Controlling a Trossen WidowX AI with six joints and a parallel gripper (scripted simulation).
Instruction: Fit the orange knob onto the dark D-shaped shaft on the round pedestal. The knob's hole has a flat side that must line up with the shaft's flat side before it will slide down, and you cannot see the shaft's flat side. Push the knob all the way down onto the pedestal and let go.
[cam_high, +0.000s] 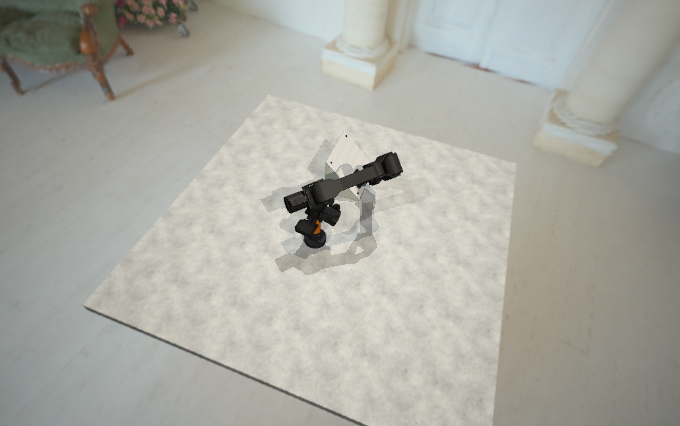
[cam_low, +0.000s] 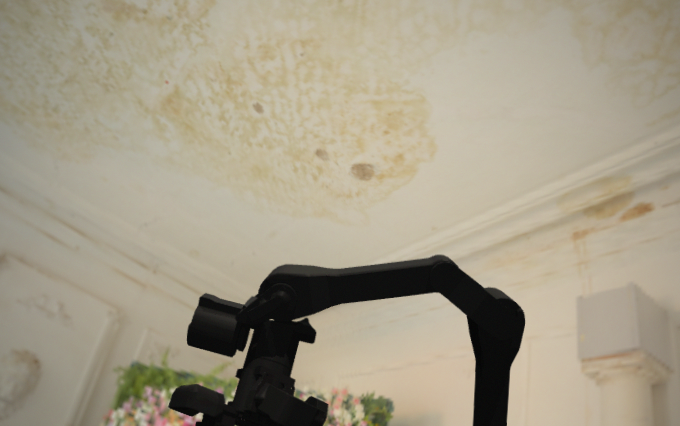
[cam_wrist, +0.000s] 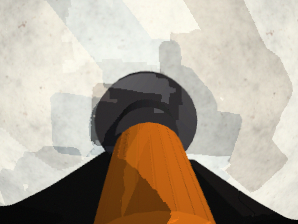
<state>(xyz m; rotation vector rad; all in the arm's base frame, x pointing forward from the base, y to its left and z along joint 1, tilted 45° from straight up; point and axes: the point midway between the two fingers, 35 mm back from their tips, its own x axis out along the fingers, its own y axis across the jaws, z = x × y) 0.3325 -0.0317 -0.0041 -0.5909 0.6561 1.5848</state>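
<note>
My gripper tip is 2 cm below the orange knob. Also, from my gripper tip: dark round pedestal (4 cm below).
</note>
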